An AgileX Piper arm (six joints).
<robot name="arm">
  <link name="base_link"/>
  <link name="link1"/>
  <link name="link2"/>
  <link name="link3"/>
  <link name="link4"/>
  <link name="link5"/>
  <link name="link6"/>
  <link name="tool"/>
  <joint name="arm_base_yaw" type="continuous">
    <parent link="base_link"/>
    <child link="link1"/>
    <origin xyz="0 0 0.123"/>
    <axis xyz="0 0 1"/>
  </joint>
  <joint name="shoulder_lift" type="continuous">
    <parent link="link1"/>
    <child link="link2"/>
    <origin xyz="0 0 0"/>
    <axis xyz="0 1 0"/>
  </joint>
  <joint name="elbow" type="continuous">
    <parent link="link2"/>
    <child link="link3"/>
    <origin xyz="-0.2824 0 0.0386"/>
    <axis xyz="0 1 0"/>
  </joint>
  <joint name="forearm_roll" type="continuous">
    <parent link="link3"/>
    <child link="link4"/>
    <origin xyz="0.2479 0 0.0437"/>
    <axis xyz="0.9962 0 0.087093"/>
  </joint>
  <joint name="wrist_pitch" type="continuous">
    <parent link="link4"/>
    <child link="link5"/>
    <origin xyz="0 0 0"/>
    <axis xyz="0 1 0"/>
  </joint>
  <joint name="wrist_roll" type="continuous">
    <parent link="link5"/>
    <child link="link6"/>
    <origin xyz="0.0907 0 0.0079"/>
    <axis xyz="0.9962 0 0.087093"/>
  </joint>
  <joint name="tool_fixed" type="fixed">
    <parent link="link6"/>
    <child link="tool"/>
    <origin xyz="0 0 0" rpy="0 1.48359 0"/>
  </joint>
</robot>
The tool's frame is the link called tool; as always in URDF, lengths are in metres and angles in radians. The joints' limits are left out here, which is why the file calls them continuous.
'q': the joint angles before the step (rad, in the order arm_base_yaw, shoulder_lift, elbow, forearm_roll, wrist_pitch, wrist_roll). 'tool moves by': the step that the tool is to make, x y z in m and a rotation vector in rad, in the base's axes. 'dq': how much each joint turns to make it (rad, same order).
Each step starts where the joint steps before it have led.
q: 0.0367, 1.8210, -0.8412, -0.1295, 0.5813, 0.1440
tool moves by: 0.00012, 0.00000, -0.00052, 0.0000, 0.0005, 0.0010
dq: -0.0001, 0.0019, 0.0000, 0.0000, -0.0014, -0.0009
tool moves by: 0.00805, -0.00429, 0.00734, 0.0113, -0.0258, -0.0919
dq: -0.0160, -0.0028, -0.0358, 0.0071, 0.0174, 0.0696
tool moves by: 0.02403, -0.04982, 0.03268, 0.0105, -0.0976, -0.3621
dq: -0.1496, -0.0151, -0.1387, -0.0182, 0.0749, 0.2219
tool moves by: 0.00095, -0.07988, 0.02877, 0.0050, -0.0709, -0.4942
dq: -0.2190, 0.0057, -0.1372, -0.0423, 0.0970, 0.2967
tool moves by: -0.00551, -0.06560, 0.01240, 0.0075, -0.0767, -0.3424
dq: -0.1697, 0.0490, -0.1228, -0.0043, 0.0310, 0.1775
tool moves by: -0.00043, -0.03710, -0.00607, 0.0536, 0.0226, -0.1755
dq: -0.0848, 0.0894, -0.1191, 0.0267, 0.0874, 0.0676
